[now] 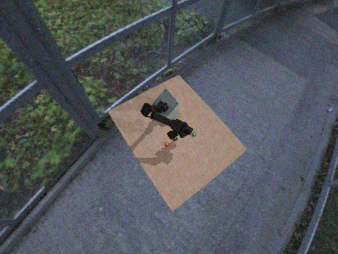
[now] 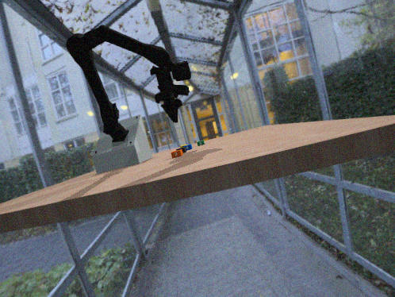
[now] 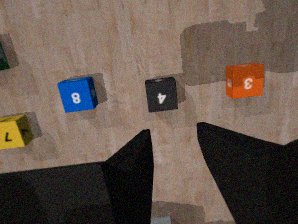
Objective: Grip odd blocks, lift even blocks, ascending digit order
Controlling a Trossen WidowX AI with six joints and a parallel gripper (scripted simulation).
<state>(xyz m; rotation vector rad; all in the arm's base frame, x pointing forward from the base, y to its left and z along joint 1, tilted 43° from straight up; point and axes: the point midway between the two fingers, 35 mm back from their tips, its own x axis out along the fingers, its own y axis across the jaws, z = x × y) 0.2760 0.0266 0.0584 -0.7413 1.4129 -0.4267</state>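
My gripper tip is 180 mm to the right of the green block, 110 mm above it and 30 mm short of it. Round my gripper tip: blue block 110 mm below, 90 mm to the left, 10 mm behind; orange block 110 mm below, 90 mm to the right, 10 mm ahead; black block 110 mm below, 10 mm behind.
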